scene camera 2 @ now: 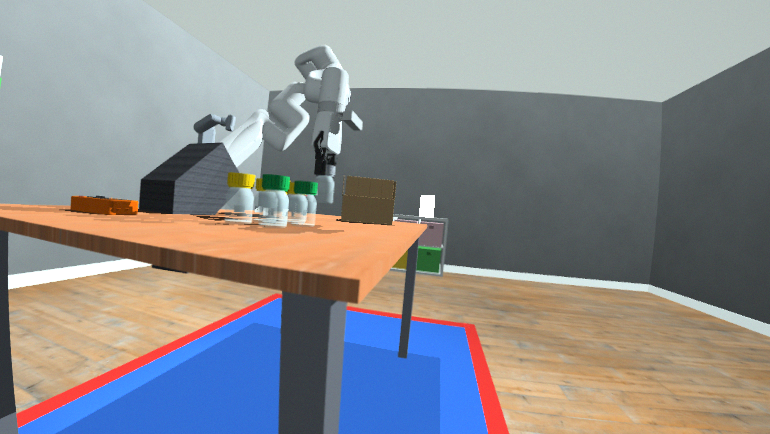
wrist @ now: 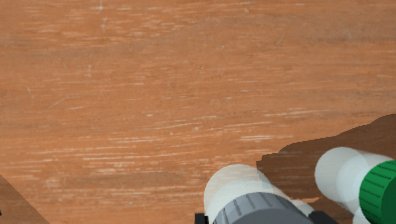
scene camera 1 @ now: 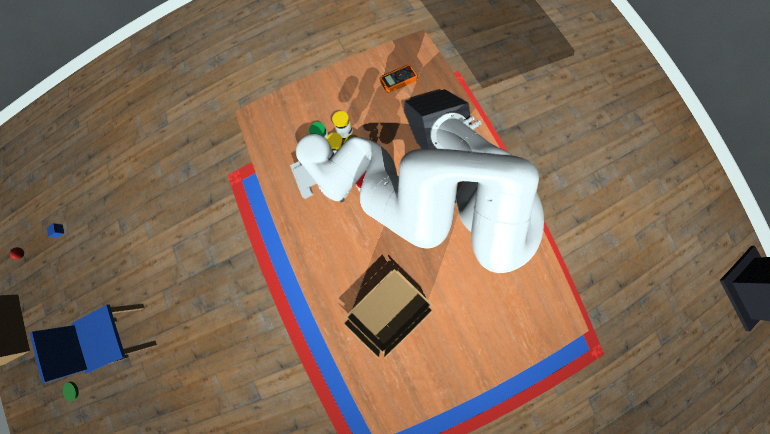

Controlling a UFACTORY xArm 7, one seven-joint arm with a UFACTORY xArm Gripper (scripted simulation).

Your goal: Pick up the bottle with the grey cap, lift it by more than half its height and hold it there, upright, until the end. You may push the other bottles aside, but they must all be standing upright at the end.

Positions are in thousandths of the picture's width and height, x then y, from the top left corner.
Labels:
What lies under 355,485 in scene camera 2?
A green-capped bottle.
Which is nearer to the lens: the green-capped bottle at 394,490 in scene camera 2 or the orange meter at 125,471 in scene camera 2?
The green-capped bottle.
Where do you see a cardboard box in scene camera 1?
511,704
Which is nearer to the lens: the cardboard box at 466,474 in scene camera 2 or the green-capped bottle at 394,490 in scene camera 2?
The green-capped bottle.

